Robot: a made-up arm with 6 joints.
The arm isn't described. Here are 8 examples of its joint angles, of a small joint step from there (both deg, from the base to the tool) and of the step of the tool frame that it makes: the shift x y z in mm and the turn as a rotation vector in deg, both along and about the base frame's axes.
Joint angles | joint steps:
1: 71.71 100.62 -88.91 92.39 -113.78 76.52 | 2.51 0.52 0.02 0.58 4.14 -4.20
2: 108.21 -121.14 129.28 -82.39 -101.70 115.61 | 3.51 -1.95 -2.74 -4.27 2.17 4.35
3: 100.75 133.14 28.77 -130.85 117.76 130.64 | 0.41 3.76 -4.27 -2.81 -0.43 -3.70
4: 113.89 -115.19 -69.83 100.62 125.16 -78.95 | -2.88 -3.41 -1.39 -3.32 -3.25 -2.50
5: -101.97 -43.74 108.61 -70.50 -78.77 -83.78 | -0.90 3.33 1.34 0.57 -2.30 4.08
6: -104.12 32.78 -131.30 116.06 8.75 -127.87 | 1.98 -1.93 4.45 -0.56 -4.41 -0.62
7: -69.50 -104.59 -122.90 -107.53 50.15 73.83 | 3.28 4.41 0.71 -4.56 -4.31 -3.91
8: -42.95 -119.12 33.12 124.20 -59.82 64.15 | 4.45 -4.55 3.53 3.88 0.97 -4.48
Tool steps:
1: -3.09 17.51 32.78 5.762 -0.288 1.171
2: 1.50 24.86 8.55 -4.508 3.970 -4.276
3: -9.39 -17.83 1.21 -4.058 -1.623 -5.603
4: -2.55 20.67 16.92 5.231 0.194 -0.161
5: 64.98 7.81 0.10 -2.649 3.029 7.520
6: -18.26 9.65 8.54 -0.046 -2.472 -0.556
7: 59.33 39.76 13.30 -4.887 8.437 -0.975
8: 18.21 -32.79 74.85 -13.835 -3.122 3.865
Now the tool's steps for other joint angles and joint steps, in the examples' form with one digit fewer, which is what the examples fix.
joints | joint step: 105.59 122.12 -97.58 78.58 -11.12 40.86 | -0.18 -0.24 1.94 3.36 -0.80 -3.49
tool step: 5.3 -15.1 -25.2 4.04 4.16 1.43
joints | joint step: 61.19 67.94 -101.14 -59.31 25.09 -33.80 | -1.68 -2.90 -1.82 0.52 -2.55 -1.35
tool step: 34.4 -0.9 -43.2 0.67 3.02 1.33
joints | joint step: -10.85 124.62 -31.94 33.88 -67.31 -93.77 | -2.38 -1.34 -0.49 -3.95 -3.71 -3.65
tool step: -16.5 36.6 -24.7 3.83 3.17 -0.06
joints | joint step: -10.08 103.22 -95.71 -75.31 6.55 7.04 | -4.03 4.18 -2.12 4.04 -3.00 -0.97
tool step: -39.9 26.0 -69.6 4.14 1.09 -0.01
